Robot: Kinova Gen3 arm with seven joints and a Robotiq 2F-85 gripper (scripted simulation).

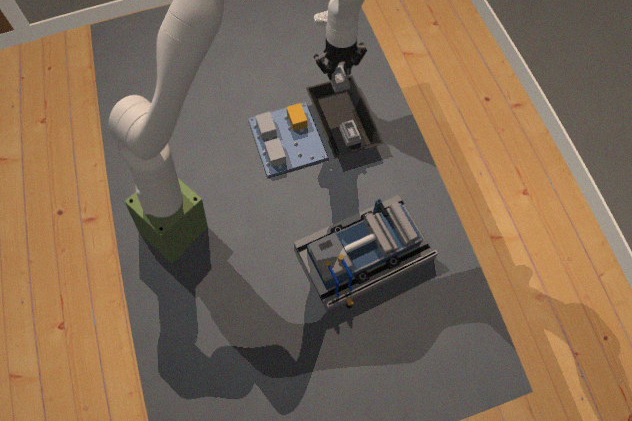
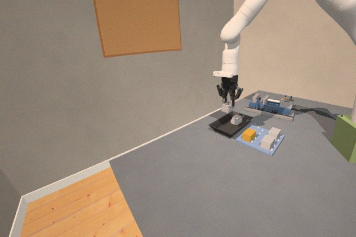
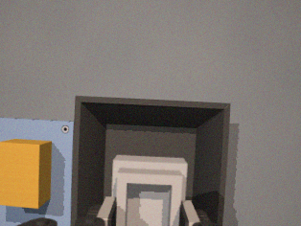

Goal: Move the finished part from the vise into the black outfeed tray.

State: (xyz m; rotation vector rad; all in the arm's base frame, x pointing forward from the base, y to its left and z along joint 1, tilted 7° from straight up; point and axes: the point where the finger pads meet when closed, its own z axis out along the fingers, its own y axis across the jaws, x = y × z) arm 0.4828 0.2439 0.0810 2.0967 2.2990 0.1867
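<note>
Right now the tray floor is 10 mm ahead of my hand, 50 mm to the right of it and 160 mm below it. From my hand the other things lie so: orange block (120 mm behind, 20 mm to the right, 140 mm below); light blue fixture plate (160 mm behind, 70 mm to the right, 160 mm below); cylinder rod (60 mm behind, 430 mm to the right, 90 mm below).
</note>
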